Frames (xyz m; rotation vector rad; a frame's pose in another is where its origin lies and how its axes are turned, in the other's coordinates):
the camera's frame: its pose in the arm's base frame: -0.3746 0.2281 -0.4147 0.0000 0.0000 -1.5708
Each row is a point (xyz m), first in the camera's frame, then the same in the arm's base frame.
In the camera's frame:
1: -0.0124 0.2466 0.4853
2: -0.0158 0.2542 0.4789
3: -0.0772 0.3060 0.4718
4: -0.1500 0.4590 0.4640
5: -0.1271 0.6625 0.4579
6: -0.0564 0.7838 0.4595
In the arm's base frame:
1: -0.1280 0.2405 0.0706
2: -0.1204 0.2439 0.0642
3: -0.0686 0.3053 0.0571
4: 0.0844 0.3781 0.0493
5: 0.2879 0.3552 0.0432
6: 0.4092 0.2845 0.0448

